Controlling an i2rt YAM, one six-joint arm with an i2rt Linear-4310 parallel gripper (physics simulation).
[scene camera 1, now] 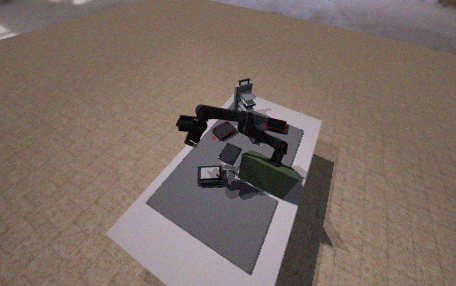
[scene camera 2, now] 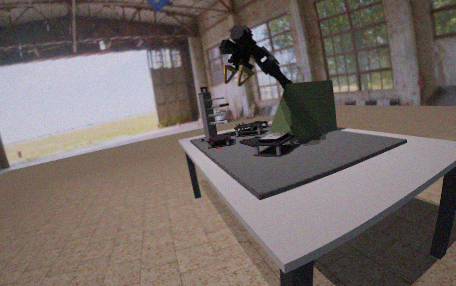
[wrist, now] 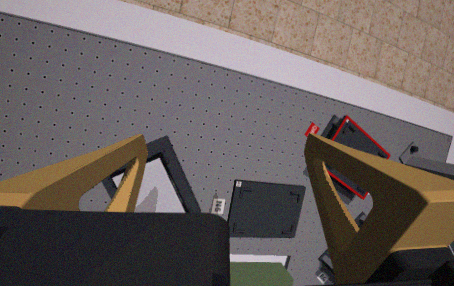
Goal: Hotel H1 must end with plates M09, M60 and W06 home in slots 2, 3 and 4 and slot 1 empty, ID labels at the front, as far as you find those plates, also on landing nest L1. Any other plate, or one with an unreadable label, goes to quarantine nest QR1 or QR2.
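Places are measured from the arm's base along level axes (x left, y ahead, z down), in metres.
Pixels of known places: gripper, between the fingertips: (scene camera 1: 191, 137) (scene camera 2: 232, 84) (wrist: 225, 142); arm's base, origin of its link: (scene camera 1: 274, 163) (scene camera 2: 303, 104).
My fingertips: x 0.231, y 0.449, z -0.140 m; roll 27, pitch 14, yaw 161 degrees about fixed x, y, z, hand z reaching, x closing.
Ahead of a thing's pixels: the offset from my fingertips to its top centre. "pt": to the spot under its first point.
My gripper (scene camera 2: 234, 83) (wrist: 225, 142) is open and empty, high above the mat. Hotel H1 is a grey upright (scene camera 1: 243, 89) (scene camera 2: 205, 114) at the far end, with several thin plates stacked at different heights; their labels are unreadable. Red-rimmed nest QR1 @(dx -0.361, dy +0.030, dz +0.250 m) (scene camera 1: 224, 130) (scene camera 2: 220, 141) (wrist: 362, 139) shows a dark top with no plate visible on it. A second red-rimmed nest @(dx -0.683, dy -0.289, dz +0.250 m) (scene camera 1: 276, 125) is at the far right. A white-topped plate @(dx +0.022, dy -0.139, dz +0.231 m) (scene camera 1: 210, 173) (scene camera 2: 275, 136) (wrist: 164, 186) lies in a dark nest. Landing nest L1 cannot be made out clearly.
A dark square pad @(pt dx -0.212, dy -0.140, dz +0.284 m) (scene camera 1: 230, 153) (wrist: 267, 209) lies between the white-topped plate and QR1. A green wedge-shaped block (scene camera 1: 267, 172) (scene camera 2: 312, 110) (wrist: 260, 274) stands by the arm's base. A small white sign @(dx -0.109, dy -0.148, dz +0.295 m) (wrist: 217, 205) is beside the pad. The arm hides part of the mat.
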